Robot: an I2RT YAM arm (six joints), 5 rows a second.
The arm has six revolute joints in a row. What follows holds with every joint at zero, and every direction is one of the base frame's.
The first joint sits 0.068 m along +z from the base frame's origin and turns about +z.
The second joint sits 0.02 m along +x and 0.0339 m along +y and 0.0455 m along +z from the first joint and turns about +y.
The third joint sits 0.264 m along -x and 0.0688 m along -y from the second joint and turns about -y.
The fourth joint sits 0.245 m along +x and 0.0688 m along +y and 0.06 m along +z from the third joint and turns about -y.
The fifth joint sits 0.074 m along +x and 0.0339 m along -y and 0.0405 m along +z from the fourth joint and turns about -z.
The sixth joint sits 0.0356 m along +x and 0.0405 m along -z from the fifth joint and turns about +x.
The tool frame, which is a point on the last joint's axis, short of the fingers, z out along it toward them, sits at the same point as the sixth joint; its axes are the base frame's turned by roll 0, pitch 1.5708 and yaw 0 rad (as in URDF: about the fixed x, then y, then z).
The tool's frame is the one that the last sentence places.
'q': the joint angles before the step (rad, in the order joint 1, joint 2, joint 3, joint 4, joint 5, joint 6). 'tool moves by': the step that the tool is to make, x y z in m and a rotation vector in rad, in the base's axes. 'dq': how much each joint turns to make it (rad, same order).
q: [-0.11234, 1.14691, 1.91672, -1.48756, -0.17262, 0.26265]
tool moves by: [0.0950, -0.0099, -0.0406, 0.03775, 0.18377, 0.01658]
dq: [-0.00008, 0.22702, -0.05070, 0.09079, -0.02369, -0.00044]
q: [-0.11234, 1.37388, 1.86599, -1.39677, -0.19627, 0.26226]
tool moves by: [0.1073, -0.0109, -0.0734, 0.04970, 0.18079, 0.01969]
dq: [-0.00007, 0.31234, -0.00104, 0.12797, -0.03513, -0.00083]
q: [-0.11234, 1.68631, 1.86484, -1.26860, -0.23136, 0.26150]
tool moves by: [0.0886, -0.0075, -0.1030, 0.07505, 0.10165, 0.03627]
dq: [-0.00002, 0.31491, 0.00037, 0.20315, -0.07249, -0.00726]
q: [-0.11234, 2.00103, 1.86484, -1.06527, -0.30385, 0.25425]
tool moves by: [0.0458, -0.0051, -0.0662, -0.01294, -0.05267, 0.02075]
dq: [0.00003, 0.17798, -0.00017, 0.22508, -0.00150, -0.02285]
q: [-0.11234, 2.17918, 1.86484, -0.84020, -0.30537, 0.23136]
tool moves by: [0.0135, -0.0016, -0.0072, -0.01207, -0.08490, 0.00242]
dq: [-0.00008, 0.02800, 0.00043, 0.11223, 0.00111, -0.00350]
